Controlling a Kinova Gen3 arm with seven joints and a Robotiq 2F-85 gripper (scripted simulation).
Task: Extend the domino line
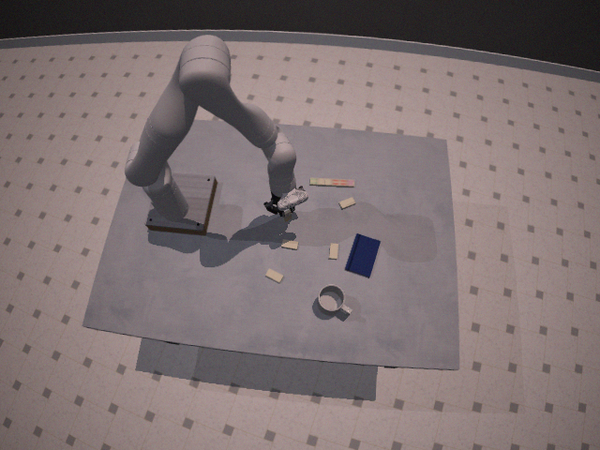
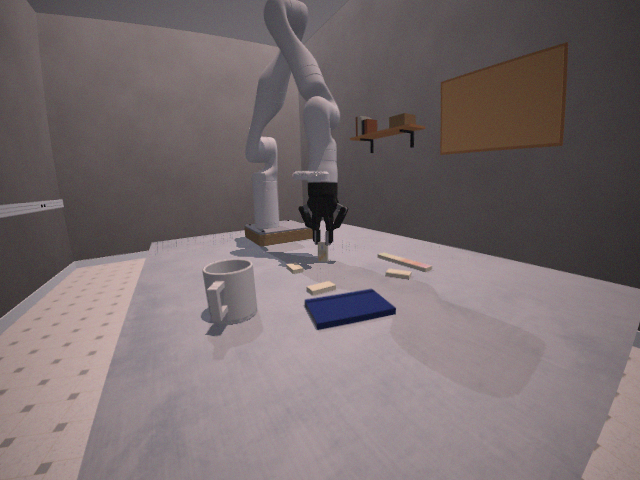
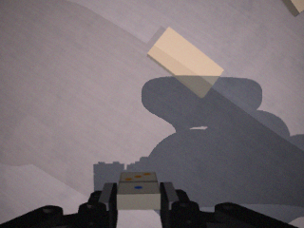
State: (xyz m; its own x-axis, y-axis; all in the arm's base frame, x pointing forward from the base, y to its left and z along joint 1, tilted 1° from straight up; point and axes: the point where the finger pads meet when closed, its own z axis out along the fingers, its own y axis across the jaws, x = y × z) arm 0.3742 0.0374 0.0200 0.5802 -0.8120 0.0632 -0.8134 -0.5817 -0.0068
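Now: hand 4 cm above the cream domino.
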